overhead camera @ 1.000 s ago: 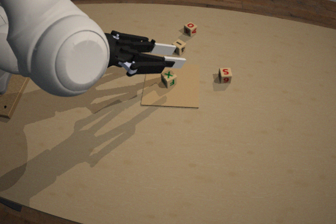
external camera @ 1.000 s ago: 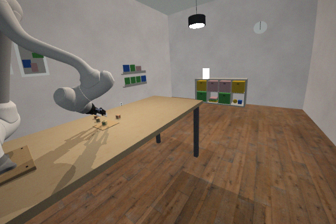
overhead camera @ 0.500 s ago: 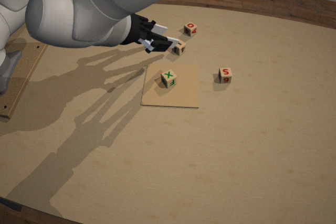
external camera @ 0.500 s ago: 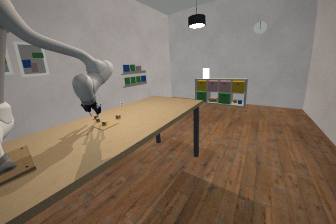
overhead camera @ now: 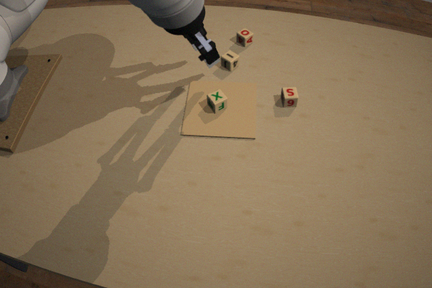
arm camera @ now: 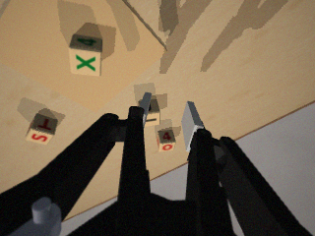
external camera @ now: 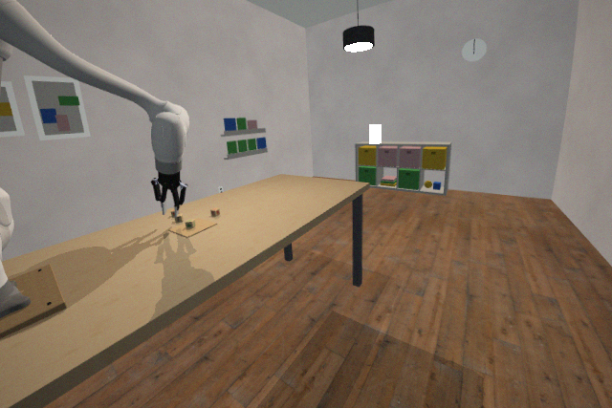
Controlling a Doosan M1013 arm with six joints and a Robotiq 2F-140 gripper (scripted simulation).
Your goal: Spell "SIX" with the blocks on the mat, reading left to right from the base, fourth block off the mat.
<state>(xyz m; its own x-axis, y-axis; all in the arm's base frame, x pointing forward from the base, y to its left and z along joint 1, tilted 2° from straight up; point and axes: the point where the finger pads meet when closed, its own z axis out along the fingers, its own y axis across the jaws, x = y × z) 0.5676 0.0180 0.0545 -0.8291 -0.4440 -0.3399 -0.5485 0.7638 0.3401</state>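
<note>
Right now the letter block is 2 cm ahead of my hand, 8 cm to the right of it and 7 cm below it. The rest, counted from my hand: O block: 9 cm ahead, 12 cm to the left, 7 cm below; tan mat: 3 cm ahead, 8 cm to the right, 8 cm below; I block: 5 cm ahead, 4 cm to the left, 7 cm below.
</note>
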